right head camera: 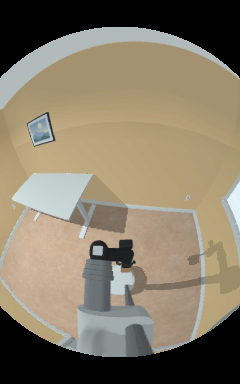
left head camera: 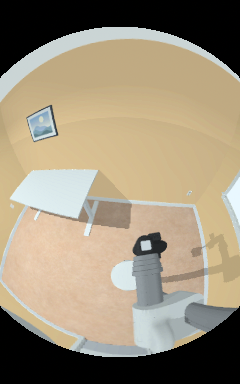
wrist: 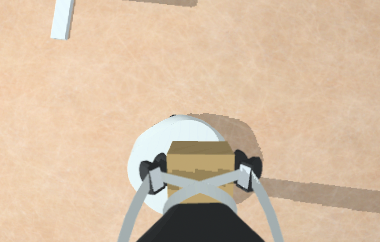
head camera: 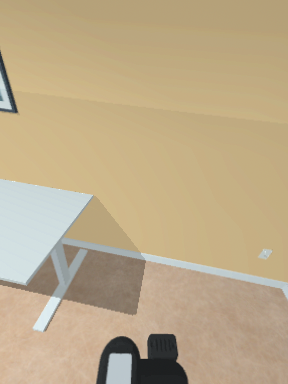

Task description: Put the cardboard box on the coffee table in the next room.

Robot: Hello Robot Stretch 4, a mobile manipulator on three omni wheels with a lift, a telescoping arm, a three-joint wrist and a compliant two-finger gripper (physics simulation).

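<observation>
The cardboard box is a small brown block between the two fingertips in the wrist view. A sliver of the box also shows below the black wrist in the right head view. My gripper is shut on the box, with a dark fingertip pressed on each side of it. The box is held above the robot's white round base, which shows beneath it. The fingers are hidden in the head view, where the black wrist shows at the bottom. The coffee table does not show in these views.
A white table stands at the left near the tan wall, its foot on the floor. A framed picture hangs above it. Part of a window shows at the right edge.
</observation>
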